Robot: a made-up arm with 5 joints. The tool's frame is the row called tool.
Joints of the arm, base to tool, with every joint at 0 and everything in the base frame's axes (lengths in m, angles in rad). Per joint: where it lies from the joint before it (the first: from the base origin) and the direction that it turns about. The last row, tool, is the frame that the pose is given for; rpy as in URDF.
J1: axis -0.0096 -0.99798 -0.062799 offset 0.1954 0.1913 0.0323
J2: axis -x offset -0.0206 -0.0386 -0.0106
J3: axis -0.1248 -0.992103 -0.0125 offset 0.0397 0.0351 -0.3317
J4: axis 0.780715 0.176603 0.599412 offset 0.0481 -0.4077 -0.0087
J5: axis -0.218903 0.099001 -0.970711 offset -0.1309 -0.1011 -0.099
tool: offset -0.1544 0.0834 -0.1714 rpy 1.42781 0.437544 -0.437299
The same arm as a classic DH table. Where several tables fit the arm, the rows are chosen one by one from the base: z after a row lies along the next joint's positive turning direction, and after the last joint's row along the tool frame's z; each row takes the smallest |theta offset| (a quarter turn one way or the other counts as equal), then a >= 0, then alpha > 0; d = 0 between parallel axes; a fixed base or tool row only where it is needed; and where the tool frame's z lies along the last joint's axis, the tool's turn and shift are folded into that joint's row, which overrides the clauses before.
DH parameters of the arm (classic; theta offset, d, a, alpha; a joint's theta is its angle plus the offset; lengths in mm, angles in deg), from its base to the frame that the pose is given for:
base (fixed): -0.55 20.1 193.6 93.60
J1: 89.97 -154.4 -8.2 -89.45
J2: 2.88 -15.6 -332.1 82.83
J3: 38.47 389.3 -64.1 106.27
J4: -65.99 -128.7 -65.8 137.33
J5: -45.49 169.1 128.5 97.86
tool (fixed): 168.72 -14.5 0.0 0.00

